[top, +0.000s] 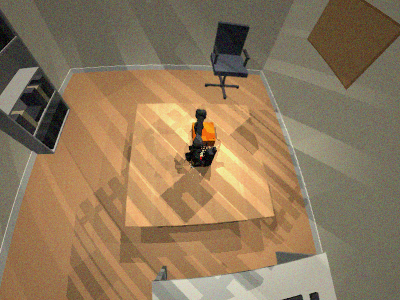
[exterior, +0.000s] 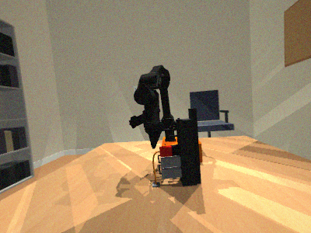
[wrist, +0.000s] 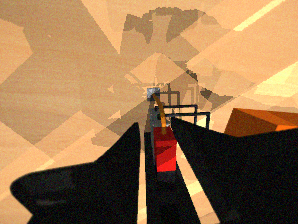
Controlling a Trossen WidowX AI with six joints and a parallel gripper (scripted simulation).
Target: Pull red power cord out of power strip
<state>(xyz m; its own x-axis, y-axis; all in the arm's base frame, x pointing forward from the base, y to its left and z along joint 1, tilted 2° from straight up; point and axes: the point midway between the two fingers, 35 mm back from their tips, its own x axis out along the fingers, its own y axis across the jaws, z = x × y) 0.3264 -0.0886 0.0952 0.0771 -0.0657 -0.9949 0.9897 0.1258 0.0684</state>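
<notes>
Now: the red plug 20 mm behind my gripper tip, 70 mm to the left of it and 10 mm below it.
</notes>
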